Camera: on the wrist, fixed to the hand. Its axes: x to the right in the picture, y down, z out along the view.
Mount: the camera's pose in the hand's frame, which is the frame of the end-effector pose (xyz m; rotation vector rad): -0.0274 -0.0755 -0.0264 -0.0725 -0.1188 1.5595
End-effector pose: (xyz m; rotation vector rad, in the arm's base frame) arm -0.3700 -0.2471 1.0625 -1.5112 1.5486 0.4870
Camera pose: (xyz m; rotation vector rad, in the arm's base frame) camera -0.3114 -0.2653 1.1207 0.0075 2.3629 1.4195
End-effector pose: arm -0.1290 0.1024 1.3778 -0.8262 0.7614 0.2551
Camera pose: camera -0.1254 0.0347 1.4283 -0.1080 1.1546 1.6985
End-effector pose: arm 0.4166 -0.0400 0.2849 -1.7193 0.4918 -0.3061
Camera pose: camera 0.3922 -0.0382 0.3658 -0.9756 1.5536 0.9253
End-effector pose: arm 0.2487 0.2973 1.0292 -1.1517 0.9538 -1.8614
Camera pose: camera 0.2181 0.3608 1.0760 -0.2334 1.2606 -0.4743
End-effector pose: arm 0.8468 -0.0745 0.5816 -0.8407 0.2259 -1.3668
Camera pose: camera 0.7667 -0.0575 0.6029 -0.5168 0.6570 0.1536
